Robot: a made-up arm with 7 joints.
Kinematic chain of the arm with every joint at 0, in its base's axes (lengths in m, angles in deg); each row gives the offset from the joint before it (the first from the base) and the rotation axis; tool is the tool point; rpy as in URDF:
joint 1: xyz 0 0 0.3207 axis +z
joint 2: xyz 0 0 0 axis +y
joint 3: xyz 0 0 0.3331 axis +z
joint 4: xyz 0.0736 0 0 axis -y
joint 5: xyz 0.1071 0 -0.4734 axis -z
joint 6: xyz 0 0 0 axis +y
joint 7: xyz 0.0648 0 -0.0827 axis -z
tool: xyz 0 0 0 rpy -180 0 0
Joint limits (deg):
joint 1: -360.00..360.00
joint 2: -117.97..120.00
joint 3: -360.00..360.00
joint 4: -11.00..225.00
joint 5: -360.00..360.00
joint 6: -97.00..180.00
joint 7: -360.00..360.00
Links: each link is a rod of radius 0.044 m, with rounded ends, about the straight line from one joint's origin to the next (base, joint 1, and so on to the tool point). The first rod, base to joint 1, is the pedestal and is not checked.
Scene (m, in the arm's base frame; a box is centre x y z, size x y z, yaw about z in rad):
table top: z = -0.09
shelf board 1: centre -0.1 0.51 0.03 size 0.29 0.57 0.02 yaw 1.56
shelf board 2: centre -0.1 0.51 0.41 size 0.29 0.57 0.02 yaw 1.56
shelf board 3: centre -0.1 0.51 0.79 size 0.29 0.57 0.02 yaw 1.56
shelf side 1: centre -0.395 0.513 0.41 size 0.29 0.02 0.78 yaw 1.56
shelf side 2: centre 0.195 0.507 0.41 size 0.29 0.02 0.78 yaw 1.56
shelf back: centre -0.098 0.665 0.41 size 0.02 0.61 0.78 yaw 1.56
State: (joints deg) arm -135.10 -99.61 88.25 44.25 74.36 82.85 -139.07
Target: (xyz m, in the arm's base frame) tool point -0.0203 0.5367 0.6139
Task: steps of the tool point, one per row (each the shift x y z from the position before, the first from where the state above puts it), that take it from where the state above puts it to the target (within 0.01 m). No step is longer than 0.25 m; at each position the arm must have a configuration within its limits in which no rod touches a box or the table.
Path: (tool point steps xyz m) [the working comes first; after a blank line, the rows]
Joints at the target: -74.22 8.43 157.33 66.93 76.02 114.06 -139.07
Straight joint move there: touches shelf board 2, shelf side 2.

1: 0.0237 0.0325 -0.0754
2: 0.0522 0.0679 -0.0260
3: 0.0605 0.0787 0.0421
4: 0.0406 0.0652 0.1090
5: -0.0069 0.0356 0.1551
6: -0.0749 0.2119 0.0501
7: -0.1574 0.1307 0.0496
8: -0.1805 0.0231 0.0346
9: -0.1429 -0.0668 0.0089
10: 0.0051 0.1032 0.0279
11: 0.0016 0.1136 0.0006
12: -0.0031 0.1152 -0.0285

